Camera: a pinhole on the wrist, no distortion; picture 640 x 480 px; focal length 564.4 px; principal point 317.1 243.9 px. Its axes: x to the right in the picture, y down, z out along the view. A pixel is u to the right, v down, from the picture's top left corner.
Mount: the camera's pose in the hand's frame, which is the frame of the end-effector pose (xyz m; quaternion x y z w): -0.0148 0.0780 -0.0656 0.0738 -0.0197 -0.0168 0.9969
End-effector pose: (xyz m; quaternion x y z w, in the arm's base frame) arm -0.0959 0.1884 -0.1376 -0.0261 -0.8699 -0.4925 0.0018
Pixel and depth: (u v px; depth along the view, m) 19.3 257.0 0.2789
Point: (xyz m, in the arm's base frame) 0.0840 0.3821 -0.2065
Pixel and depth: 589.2 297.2 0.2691
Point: -0.1926 0.4023 -0.1916
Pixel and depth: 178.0 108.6 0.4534
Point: 0.0564 0.4453 -0.4071
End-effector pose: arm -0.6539 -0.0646 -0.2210 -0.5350 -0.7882 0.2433 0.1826
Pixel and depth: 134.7 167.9 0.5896
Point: -0.9036 -0.3995 -0.5873
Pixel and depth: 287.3 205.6 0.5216
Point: -0.8980 -0.2188 -0.5656
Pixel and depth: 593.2 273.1 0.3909
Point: -0.8676 0.0332 -0.5057
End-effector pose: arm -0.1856 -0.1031 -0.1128 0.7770 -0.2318 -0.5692 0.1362
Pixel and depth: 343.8 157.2 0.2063
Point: -0.3194 -0.1023 -0.1353
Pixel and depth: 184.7 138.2 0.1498
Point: -0.2786 -0.0950 -0.0761
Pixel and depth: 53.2 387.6 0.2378
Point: -0.4055 -0.1166 -0.0068
